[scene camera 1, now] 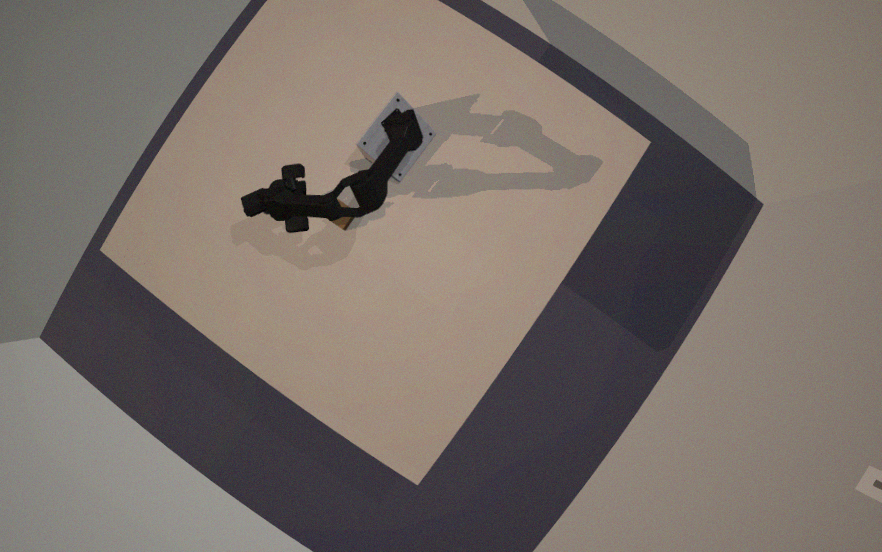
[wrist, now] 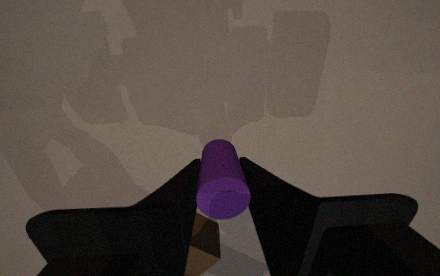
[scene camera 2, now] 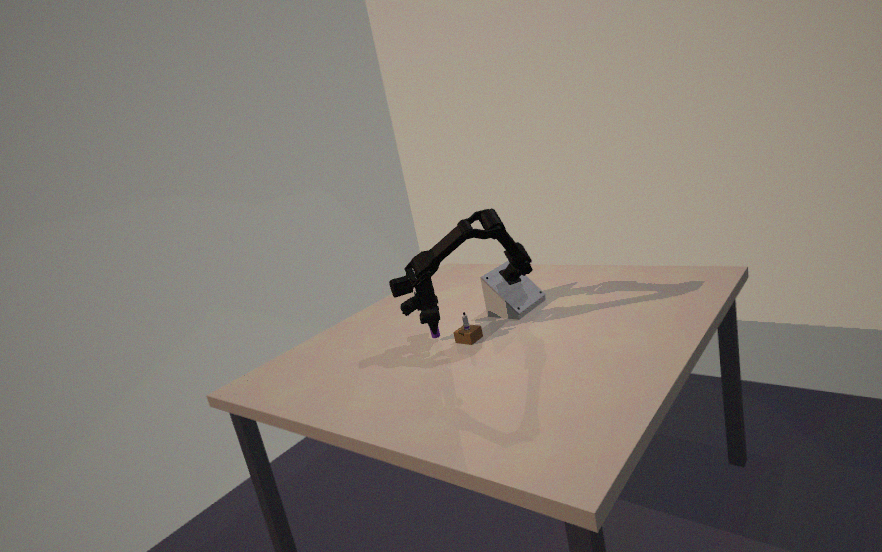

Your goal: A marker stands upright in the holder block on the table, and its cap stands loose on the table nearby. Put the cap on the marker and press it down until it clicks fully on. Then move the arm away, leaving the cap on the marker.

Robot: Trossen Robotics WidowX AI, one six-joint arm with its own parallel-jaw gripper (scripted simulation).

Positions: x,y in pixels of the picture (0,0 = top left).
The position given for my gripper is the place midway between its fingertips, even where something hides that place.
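Labels:
There is a purple cap (wrist: pixel 222 193) here, and my gripper (scene camera 2: pixel 434 332) holds the purple cap.

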